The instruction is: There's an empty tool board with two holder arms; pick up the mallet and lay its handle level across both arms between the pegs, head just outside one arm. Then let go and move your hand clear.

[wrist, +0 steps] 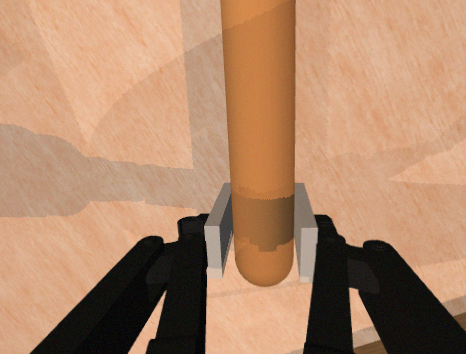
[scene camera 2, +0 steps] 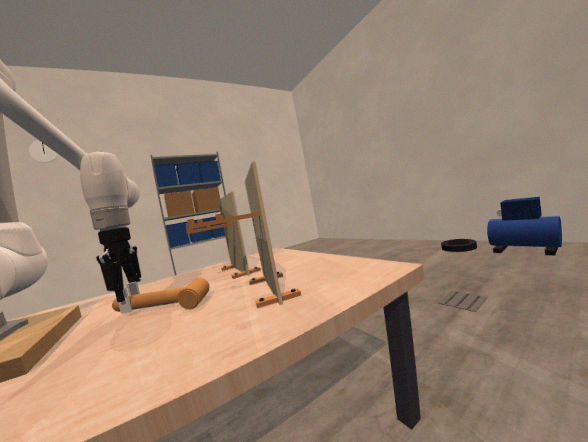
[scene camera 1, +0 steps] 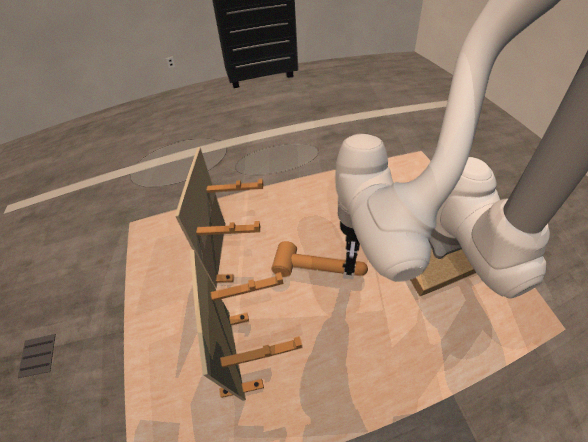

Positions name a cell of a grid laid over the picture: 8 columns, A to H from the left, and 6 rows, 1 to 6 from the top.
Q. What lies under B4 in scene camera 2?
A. My gripper.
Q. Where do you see a tool board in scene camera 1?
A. At C3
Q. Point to a tool board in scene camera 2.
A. D4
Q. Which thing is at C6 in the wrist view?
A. My gripper.
